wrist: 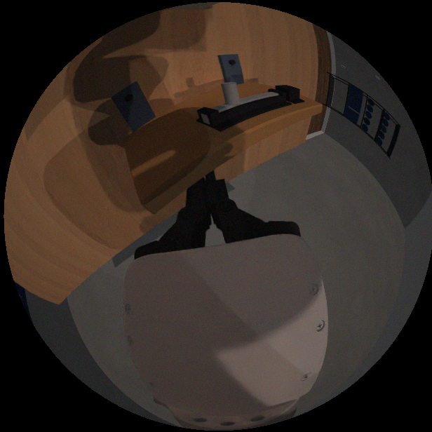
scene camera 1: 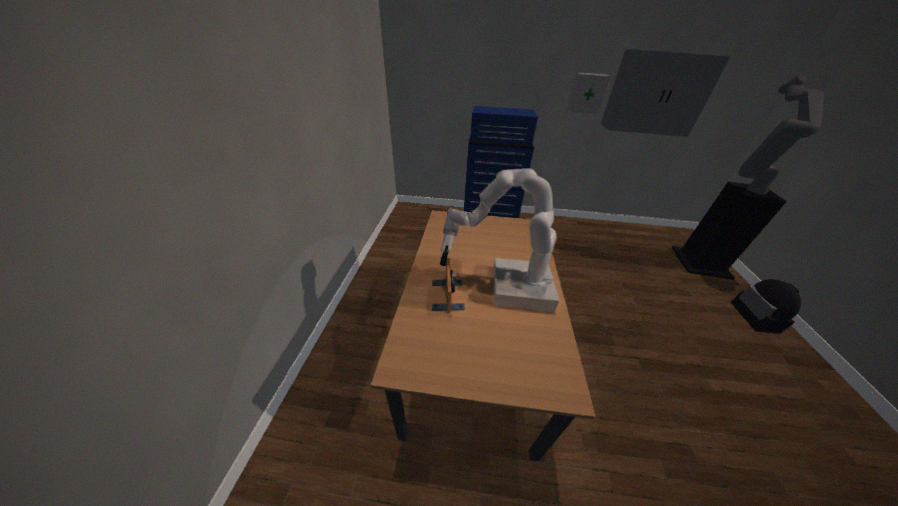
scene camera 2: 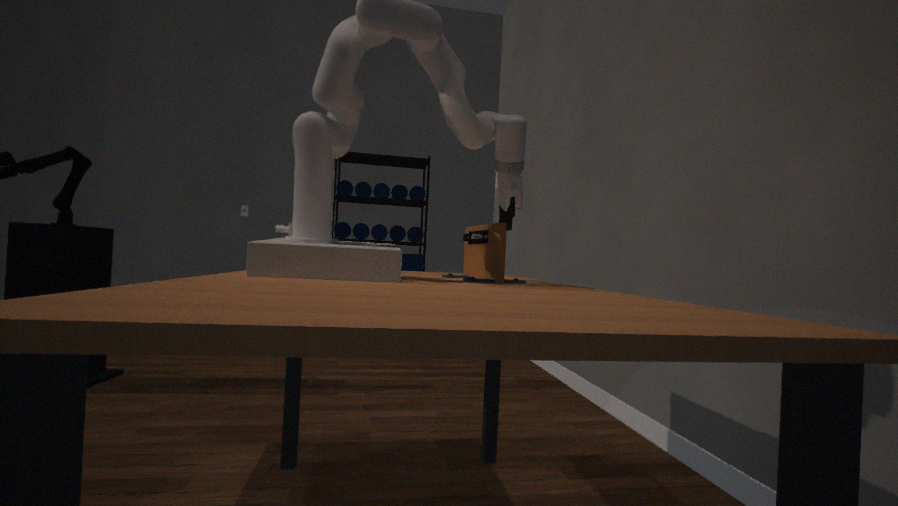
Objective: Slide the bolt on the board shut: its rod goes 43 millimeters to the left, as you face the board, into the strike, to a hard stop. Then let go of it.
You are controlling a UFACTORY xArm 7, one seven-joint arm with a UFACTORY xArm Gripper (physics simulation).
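The upright orange board stands on the table. The bolt is mounted on its robot-facing side, with a black housing and a light rod. Its light grey knob stands up near the housing's left end in the wrist view. A black block, which looks like the strike, sits at the right end there. Whether the rod's tip enters it cannot be told. My gripper is shut and empty, at the board's top edge on the side away from the bolt, apart from the knob.
Blue-grey feet spread under the board on the wooden table. The robot's white base block stands on the bolt side. A wall rises beyond the board's other side.
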